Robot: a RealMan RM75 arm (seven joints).
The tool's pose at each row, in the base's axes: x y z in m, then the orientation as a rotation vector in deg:
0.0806, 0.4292, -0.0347, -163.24, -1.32, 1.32
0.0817, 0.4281, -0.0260, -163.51, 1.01, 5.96
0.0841, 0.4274, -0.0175, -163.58, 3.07, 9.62
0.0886, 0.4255, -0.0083, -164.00, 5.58, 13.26
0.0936, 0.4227, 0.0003, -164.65, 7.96, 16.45
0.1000, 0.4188, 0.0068, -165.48, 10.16, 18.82
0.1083, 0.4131, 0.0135, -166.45, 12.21, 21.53
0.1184, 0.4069, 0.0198, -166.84, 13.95, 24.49
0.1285, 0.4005, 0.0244, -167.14, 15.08, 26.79
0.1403, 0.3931, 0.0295, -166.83, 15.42, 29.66
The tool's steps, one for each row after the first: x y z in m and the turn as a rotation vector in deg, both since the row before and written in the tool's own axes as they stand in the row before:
0.0010, -0.0014, -0.0087, -0.32, -2.95, 2.07
0.0018, -0.0018, -0.0085, -0.21, -2.30, 1.78
0.0034, -0.0009, -0.0098, -0.65, -2.21, 2.10
0.0036, 0.0000, -0.0097, -0.94, -1.88, 1.97
0.0052, 0.0015, -0.0083, -1.09, -1.30, 1.76
0.0070, 0.0029, -0.0094, -1.33, -1.50, 1.69
0.0087, 0.0032, -0.0097, -0.87, -1.75, 1.45
0.0090, 0.0036, -0.0084, -0.72, -1.36, 0.97
0.0105, 0.0041, -0.0097, -0.30, -1.88, 0.44

